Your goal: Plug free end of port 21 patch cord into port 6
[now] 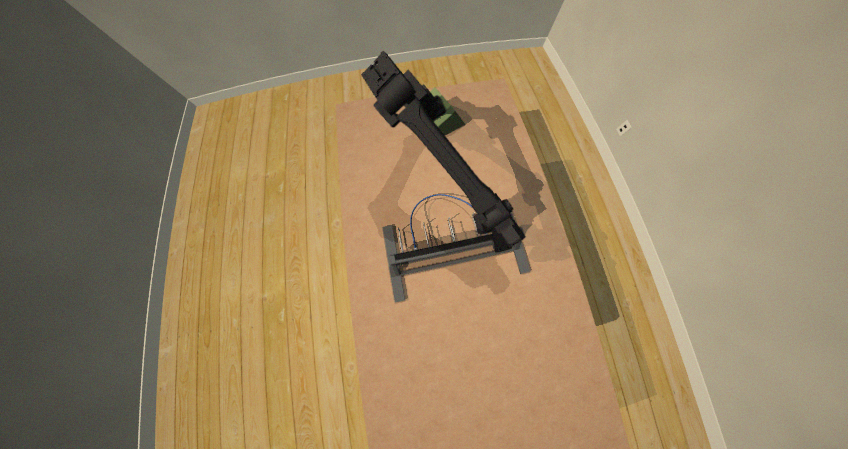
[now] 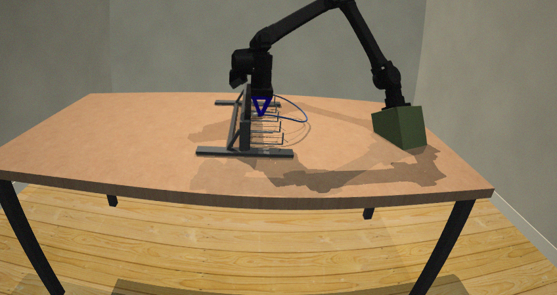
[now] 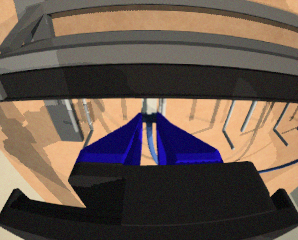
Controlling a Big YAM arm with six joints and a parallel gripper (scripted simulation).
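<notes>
The plug lies 2 cm ahead of my hand.
</notes>
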